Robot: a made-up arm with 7 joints. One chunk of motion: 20 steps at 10 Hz.
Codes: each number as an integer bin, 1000 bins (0 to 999) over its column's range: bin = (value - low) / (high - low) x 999, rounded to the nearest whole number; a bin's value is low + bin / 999 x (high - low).
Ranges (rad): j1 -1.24..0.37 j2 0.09..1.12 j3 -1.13..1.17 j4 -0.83..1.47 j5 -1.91..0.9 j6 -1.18..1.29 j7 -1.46..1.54
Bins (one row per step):
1: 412 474 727 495 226 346 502
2: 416 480 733 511 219 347 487
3: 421 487 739 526 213 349 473
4: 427 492 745 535 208 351 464
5: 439 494 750 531 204 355 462
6: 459 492 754 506 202 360 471
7: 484 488 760 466 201 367 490
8: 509 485 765 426 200 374 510
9: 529 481 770 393 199 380 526
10: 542 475 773 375 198 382 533
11: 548 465 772 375 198 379 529
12: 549 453 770 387 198 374 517
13: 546 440 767 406 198 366 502
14: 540 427 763 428 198 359 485
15: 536 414 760 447 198 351 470
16: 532 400 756 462 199 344 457
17: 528 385 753 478 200 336 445
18: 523 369 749 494 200 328 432
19: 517 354 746 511 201 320 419
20: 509 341 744 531 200 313 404
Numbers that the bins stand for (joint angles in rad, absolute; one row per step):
1: -0.5760 0.5787 0.5438 0.3096 -1.2743 -0.3245 0.0475
2: -0.5696 0.5849 0.5576 0.3465 -1.2940 -0.3221 0.0025
3: -0.5615 0.5921 0.5714 0.3810 -1.3109 -0.3171 -0.0396
4: -0.5518 0.5973 0.5852 0.4017 -1.3249 -0.3122 -0.0666
5: -0.5325 0.5993 0.5967 0.3925 -1.3362 -0.3023 -0.0726
6: -0.5003 0.5973 0.6059 0.3350 -1.3418 -0.2899 -0.0456
7: -0.4600 0.5931 0.6197 0.2429 -1.3446 -0.2726 0.0115
8: -0.4197 0.5901 0.6313 0.1508 -1.3474 -0.2553 0.0715
9: -0.3875 0.5859 0.6428 0.0748 -1.3503 -0.2405 0.1196
10: -0.3665 0.5797 0.6497 0.0334 -1.3531 -0.2355 0.1406
11: -0.3568 0.5694 0.6474 0.0334 -1.3531 -0.2429 0.1286
12: -0.3552 0.5571 0.6428 0.0610 -1.3531 -0.2553 0.0926
13: -0.3601 0.5437 0.6359 0.1047 -1.3531 -0.2751 0.0475
14: -0.3697 0.5303 0.6267 0.1554 -1.3531 -0.2924 -0.0035
15: -0.3762 0.5168 0.6197 0.1991 -1.3531 -0.3122 -0.0486
16: -0.3826 0.5024 0.6105 0.2337 -1.3503 -0.3295 -0.0876
17: -0.3891 0.4869 0.6036 0.2705 -1.3474 -0.3492 -0.1237
18: -0.3971 0.4705 0.5944 0.3073 -1.3474 -0.3690 -0.1627
19: -0.4068 0.4550 0.5875 0.3465 -1.3446 -0.3888 -0.2017
20: -0.4197 0.4416 0.5829 0.3925 -1.3474 -0.4061 -0.2468

